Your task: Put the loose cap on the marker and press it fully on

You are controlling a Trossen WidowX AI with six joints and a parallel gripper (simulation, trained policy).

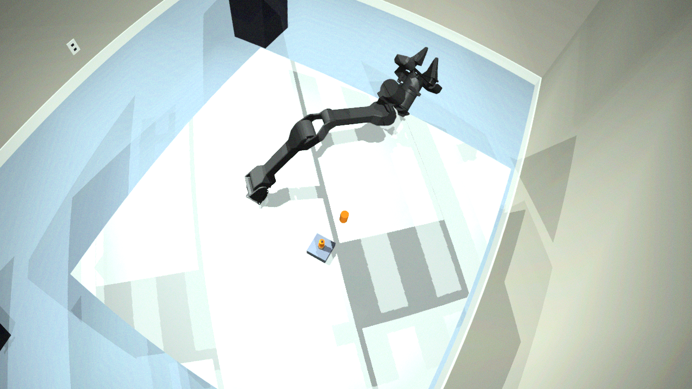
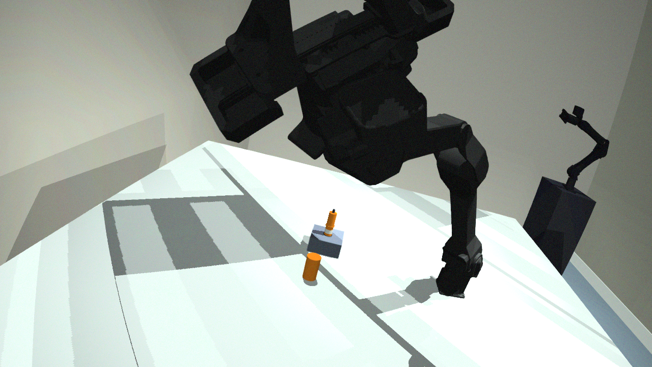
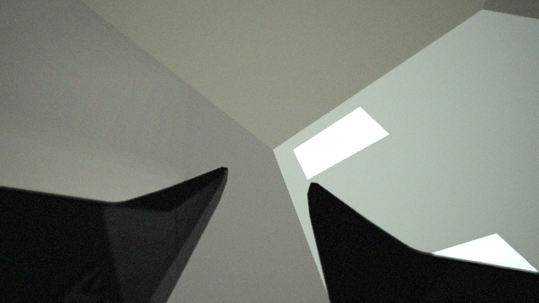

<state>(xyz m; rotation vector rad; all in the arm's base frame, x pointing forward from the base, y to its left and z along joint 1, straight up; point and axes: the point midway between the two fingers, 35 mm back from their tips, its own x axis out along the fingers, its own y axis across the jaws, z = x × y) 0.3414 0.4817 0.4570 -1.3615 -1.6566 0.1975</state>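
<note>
The orange cap is 450 mm below my gripper tip, 440 mm to the right of it and 30 mm behind it. From my gripper tip the other things lie so: dark grey holder block 570 mm to the right, 460 mm below, 40 mm behind; then orange marker 570 mm to the right, 400 mm below, 40 mm behind.
</note>
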